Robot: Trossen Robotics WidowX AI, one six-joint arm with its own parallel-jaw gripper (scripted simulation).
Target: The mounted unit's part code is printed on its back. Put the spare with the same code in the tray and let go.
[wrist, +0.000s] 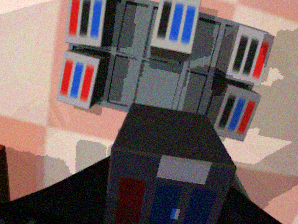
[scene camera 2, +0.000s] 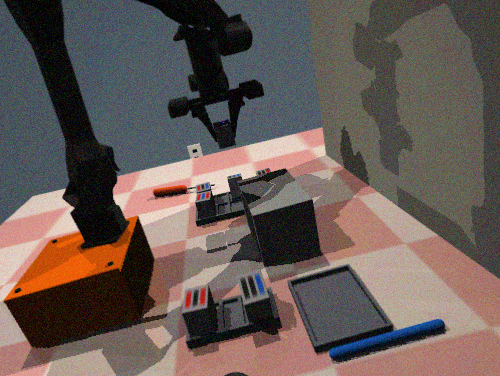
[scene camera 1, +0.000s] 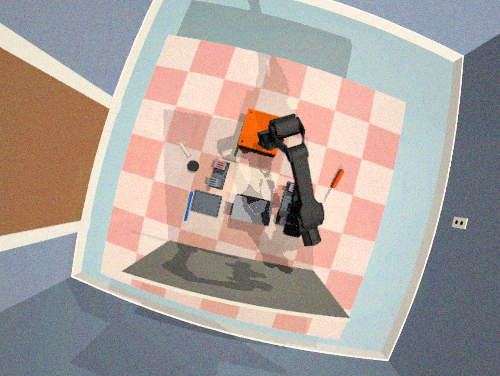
my gripper: holds a spare (wrist: 162, 158)
